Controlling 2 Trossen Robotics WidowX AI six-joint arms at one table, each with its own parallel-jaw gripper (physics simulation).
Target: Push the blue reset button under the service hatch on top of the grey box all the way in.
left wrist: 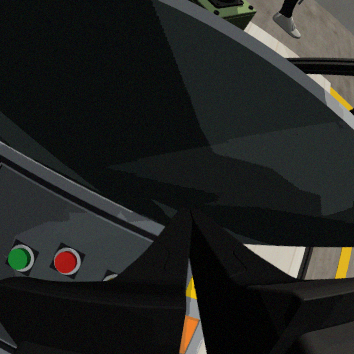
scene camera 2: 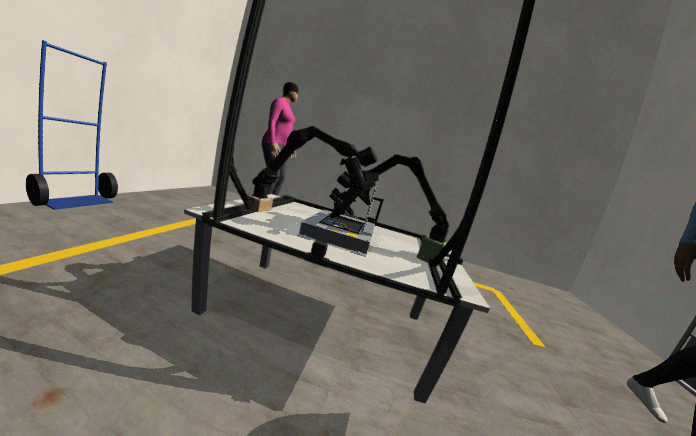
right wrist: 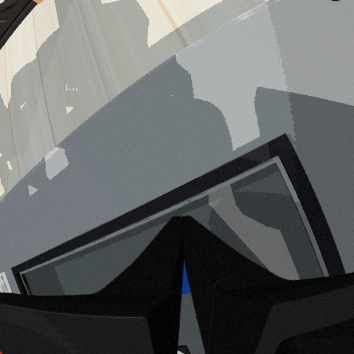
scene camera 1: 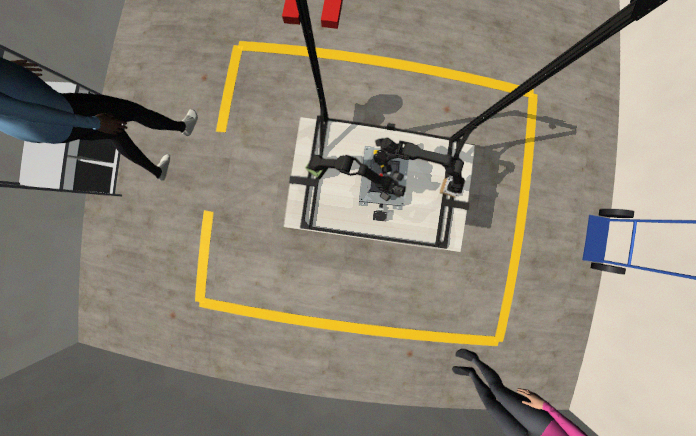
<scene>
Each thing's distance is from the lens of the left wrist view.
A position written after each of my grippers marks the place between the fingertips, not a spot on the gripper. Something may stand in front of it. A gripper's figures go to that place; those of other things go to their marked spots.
my left gripper (left wrist: 187,216): 0.10 m
service hatch (left wrist: 154,112): 0.04 m
</scene>
